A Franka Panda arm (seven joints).
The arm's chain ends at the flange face. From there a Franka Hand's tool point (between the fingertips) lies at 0.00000 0.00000 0.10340 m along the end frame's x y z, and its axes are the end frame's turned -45 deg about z.
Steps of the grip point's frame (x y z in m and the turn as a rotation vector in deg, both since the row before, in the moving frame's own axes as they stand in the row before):
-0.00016 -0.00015 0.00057 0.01 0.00 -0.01
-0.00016 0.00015 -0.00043 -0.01 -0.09 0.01
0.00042 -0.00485 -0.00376 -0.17 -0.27 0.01
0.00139 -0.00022 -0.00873 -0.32 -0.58 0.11
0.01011 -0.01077 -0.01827 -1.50 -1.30 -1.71
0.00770 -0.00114 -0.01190 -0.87 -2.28 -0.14
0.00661 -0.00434 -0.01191 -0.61 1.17 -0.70
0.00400 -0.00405 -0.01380 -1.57 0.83 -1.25
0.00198 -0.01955 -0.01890 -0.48 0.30 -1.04
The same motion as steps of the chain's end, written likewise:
-0.00021 0.00002 0.00057 0.01 -0.01 -0.01
0.00010 0.00009 -0.00043 -0.07 -0.06 0.01
-0.00300 -0.00429 -0.00376 -0.31 -0.07 0.01
0.00116 -0.00229 -0.00872 -0.64 -0.18 0.11
-0.00078 -0.01833 -0.01821 -1.98 0.14 -1.71
0.00643 -0.01027 -0.01181 -2.23 -1.00 -0.14
-0.00066 -0.00701 -0.01188 0.40 1.26 -0.70
-0.00311 -0.00660 -0.01375 -0.52 1.70 -1.25
-0.01342 -0.01544 -0.01889 -0.13 0.55 -1.04

